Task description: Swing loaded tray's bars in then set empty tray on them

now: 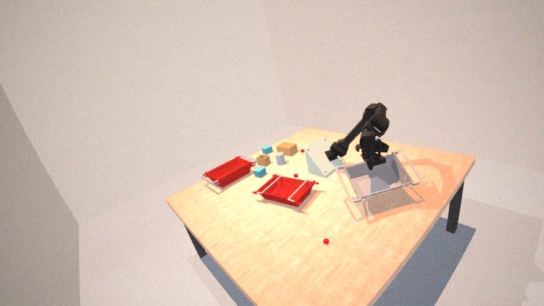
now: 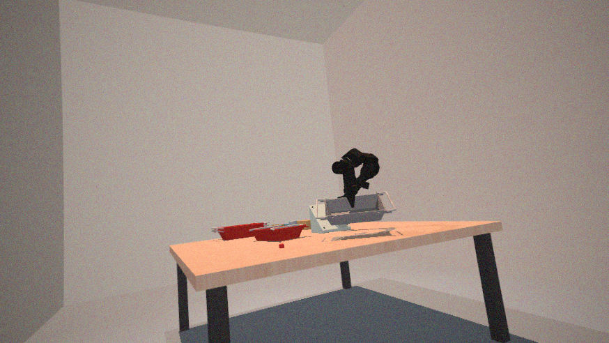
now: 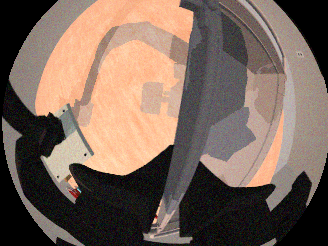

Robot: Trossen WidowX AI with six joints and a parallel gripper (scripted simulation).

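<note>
My gripper tip is 4 cm short of the grey tray and 7 cm to the right of it. Round my gripper tip: small red cube: 38 cm ahead, 7 cm to the left, 12 cm below; then tan box: 15 cm ahead, 76 cm to the right, 11 cm below.
</note>
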